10 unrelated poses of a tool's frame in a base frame.
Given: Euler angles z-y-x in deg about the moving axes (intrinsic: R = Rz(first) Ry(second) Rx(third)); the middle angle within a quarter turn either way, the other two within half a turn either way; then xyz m.
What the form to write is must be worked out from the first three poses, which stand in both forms.
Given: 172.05, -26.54, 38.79, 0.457, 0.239, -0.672
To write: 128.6, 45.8, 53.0, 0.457, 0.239, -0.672
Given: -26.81, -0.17, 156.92, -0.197, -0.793, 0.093
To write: 90.4, 156.9, -116.4, -0.197, -0.793, 0.093
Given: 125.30, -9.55, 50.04, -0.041, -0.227, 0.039
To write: 102.4, 50.7, 27.4, -0.041, -0.227, 0.039
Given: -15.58, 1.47, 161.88, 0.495, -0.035, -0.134
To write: 85.3, 161.8, -110.1, 0.495, -0.035, -0.134
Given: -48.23, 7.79, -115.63, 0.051, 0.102, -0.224
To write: -81.4, 115.4, 45.5, 0.051, 0.102, -0.224
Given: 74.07, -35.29, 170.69, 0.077, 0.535, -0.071
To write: 167.1, 143.7, 58.2, 0.077, 0.535, -0.071
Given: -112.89, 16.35, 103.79, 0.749, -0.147, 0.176
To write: 73.2, 103.2, 153.2, 0.749, -0.147, 0.176
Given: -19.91, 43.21, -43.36, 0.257, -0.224, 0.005
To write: -36.2, 58.0, 34.1, 0.257, -0.224, 0.005
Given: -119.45, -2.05, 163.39, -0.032, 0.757, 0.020
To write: 97.1, 163.3, 157.4, -0.032, 0.757, 0.020
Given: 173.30, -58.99, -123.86, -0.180, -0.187, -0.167
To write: -153.5, 106.7, -126.6, -0.180, -0.187, -0.167
